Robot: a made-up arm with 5 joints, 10 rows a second.
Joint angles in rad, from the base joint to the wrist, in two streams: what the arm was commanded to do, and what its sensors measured. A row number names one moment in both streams.
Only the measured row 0 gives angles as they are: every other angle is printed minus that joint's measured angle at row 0.
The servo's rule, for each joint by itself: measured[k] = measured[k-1] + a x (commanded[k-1-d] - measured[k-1]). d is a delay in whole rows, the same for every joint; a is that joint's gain. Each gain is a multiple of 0.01, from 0.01 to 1. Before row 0 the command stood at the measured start. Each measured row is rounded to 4 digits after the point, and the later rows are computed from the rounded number. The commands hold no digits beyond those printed.
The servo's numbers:
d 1
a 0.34 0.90 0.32 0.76 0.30
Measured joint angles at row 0:
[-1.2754 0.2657 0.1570 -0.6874 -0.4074]
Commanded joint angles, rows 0 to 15:
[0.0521 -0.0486 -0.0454 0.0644 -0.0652]
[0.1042 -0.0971 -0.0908 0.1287 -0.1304]
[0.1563 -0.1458 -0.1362 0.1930 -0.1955]
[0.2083 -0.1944 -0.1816 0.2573 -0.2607]
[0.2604 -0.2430 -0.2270 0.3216 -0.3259]
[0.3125 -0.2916 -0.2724 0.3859 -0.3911]
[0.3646 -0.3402 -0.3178 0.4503 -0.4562]
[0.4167 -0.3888 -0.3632 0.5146 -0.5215]
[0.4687 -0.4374 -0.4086 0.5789 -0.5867]
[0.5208 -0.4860 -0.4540 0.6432 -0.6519]
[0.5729 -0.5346 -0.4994 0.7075 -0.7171]
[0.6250 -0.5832 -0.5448 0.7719 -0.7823]
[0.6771 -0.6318 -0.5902 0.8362 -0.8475]
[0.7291 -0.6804 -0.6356 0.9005 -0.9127]
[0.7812 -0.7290 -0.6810 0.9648 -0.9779]
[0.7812 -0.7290 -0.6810 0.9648 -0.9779]
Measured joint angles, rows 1 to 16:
[0.0000 0.0000 0.0000 0.0000 0.0000]
[0.0177 -0.0437 -0.0145 0.0489 -0.0196]
[0.0471 -0.0918 -0.0389 0.1095 -0.0528]
[0.0842 -0.1404 -0.0700 0.1730 -0.0956]
[0.1264 -0.1890 -0.1057 0.2371 -0.1451]
[0.1720 -0.2376 -0.1445 0.3013 -0.1993]
[0.2198 -0.2862 -0.1854 0.3656 -0.2568]
[0.2690 -0.3348 -0.2278 0.4300 -0.3166]
[0.3192 -0.3834 -0.2711 0.4943 -0.3781]
[0.3700 -0.4320 -0.3151 0.5586 -0.4407]
[0.4213 -0.4806 -0.3595 0.6229 -0.5041]
[0.4728 -0.5292 -0.4043 0.6872 -0.5680]
[0.5245 -0.5778 -0.4493 0.7516 -0.6323]
[0.5764 -0.6264 -0.4944 0.8159 -0.6969]
[0.6283 -0.6750 -0.5396 0.8802 -0.7616]
[0.6803 -0.7236 -0.5848 0.9445 -0.8265]

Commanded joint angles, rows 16 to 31:
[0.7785 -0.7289 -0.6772 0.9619 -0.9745]
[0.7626 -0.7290 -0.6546 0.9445 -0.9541]
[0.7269 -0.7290 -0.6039 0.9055 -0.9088]
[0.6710 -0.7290 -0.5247 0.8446 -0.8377]
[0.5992 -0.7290 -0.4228 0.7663 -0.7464]
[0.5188 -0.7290 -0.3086 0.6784 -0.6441]
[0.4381 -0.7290 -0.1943 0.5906 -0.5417]
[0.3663 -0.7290 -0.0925 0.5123 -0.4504]
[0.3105 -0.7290 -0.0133 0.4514 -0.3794]
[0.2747 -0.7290 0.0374 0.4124 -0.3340]
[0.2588 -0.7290 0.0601 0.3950 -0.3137]
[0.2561 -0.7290 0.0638 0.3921 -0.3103]
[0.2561 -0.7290 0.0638 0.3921 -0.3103]
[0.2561 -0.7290 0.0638 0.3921 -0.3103]
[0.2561 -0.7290 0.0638 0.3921 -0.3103]
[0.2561 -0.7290 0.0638 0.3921 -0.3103]
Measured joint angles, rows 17 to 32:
[0.7146 -0.7285 -0.6156 0.9599 -0.8719]
[0.7363 -0.7289 -0.6353 0.9614 -0.9027]
[0.7452 -0.7290 -0.6415 0.9486 -0.9181]
[0.7390 -0.7290 -0.6295 0.9158 -0.9153]
[0.7159 -0.7290 -0.5960 0.8617 -0.8920]
[0.6762 -0.7290 -0.5406 0.7892 -0.8483]
[0.6227 -0.7290 -0.4664 0.7050 -0.7870]
[0.5599 -0.7290 -0.3793 0.6181 -0.7134]
[0.4941 -0.7290 -0.2875 0.5377 -0.6345]
[0.4317 -0.7290 -0.1998 0.4721 -0.5580]
[0.3783 -0.7290 -0.1239 0.4267 -0.4908]
[0.3377 -0.7290 -0.0650 0.4026 -0.4377]
[0.3100 -0.7290 -0.0238 0.3946 -0.3995]
[0.2917 -0.7290 0.0042 0.3927 -0.3727]
[0.2796 -0.7290 0.0233 0.3922 -0.3540]
[0.2716 -0.7290 0.0363 0.3921 -0.3409]

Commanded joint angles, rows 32 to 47:
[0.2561 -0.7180 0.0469 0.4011 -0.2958]
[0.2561 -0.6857 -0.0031 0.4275 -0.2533]
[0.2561 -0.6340 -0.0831 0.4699 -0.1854]
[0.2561 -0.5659 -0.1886 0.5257 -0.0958]
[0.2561 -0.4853 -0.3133 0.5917 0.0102]
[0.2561 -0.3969 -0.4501 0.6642 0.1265]
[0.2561 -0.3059 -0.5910 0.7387 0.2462]
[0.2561 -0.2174 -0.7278 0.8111 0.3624]
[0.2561 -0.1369 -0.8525 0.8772 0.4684]
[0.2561 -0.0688 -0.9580 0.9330 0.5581]
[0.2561 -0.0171 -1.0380 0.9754 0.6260]
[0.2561 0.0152 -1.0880 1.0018 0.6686]
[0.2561 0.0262 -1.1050 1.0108 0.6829]
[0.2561 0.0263 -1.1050 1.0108 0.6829]
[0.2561 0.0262 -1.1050 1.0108 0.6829]
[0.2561 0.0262 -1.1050 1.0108 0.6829]
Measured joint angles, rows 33 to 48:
[0.2663 -0.7290 0.0451 0.3921 -0.3317]
[0.2628 -0.7191 0.0457 0.3989 -0.3209]
[0.2605 -0.6890 0.0301 0.4206 -0.3006]
[0.2590 -0.6395 -0.0061 0.4581 -0.2660]
[0.2580 -0.5733 -0.0645 0.5095 -0.2149]
[0.2574 -0.4941 -0.1441 0.5720 -0.1474]
[0.2570 -0.4066 -0.2420 0.6421 -0.0652]
[0.2567 -0.3160 -0.3537 0.7155 0.0282]
[0.2565 -0.2273 -0.4734 0.7882 0.1285]
[0.2564 -0.1459 -0.5947 0.8558 0.2305]
[0.2563 -0.0765 -0.7110 0.9145 0.3288]
[0.2562 -0.0230 -0.8156 0.9608 0.4180]
[0.2562 0.0114 -0.9028 0.9920 0.4932]
[0.2562 0.0247 -0.9675 1.0063 0.5501]
[0.2562 0.0261 -1.0115 1.0097 0.5899]
[0.2562 0.0262 -1.0414 1.0105 0.6178]

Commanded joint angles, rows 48 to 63:
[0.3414 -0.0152 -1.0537 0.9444 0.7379]
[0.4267 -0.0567 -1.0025 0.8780 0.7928]
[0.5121 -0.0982 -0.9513 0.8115 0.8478]
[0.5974 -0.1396 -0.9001 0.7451 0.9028]
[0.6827 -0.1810 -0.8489 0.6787 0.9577]
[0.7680 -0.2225 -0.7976 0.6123 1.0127]
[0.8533 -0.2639 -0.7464 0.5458 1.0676]
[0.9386 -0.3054 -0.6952 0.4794 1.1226]
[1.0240 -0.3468 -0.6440 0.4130 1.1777]
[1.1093 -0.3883 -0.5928 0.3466 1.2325]
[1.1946 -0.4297 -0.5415 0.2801 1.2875]
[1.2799 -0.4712 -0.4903 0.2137 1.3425]
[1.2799 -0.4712 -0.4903 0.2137 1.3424]
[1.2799 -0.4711 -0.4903 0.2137 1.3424]
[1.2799 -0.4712 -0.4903 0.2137 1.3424]
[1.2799 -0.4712 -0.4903 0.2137 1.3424]
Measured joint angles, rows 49 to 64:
[0.2562 0.0262 -1.0618 1.0107 0.6373]
[0.2852 -0.0111 -1.0592 0.9603 0.6675]
[0.3333 -0.0521 -1.0411 0.8978 0.7051]
[0.3941 -0.0936 -1.0124 0.8322 0.7479]
[0.4632 -0.1350 -0.9765 0.7660 0.7944]
[0.5378 -0.1764 -0.9357 0.6997 0.8434]
[0.6161 -0.2179 -0.8915 0.6333 0.8942]
[0.6967 -0.2593 -0.8451 0.5668 0.9462]
[0.7789 -0.3008 -0.7971 0.5004 0.9991]
[0.8622 -0.3422 -0.7481 0.4340 1.0527]
[0.9462 -0.3837 -0.6984 0.3676 1.1066]
[1.0307 -0.4251 -0.6482 0.3011 1.1609]
[1.1154 -0.4666 -0.5977 0.2347 1.2154]
[1.1713 -0.4707 -0.5633 0.2187 1.2535]
[1.2082 -0.4711 -0.5399 0.2149 1.2802]
[1.2326 -0.4712 -0.5240 0.2140 1.2989]

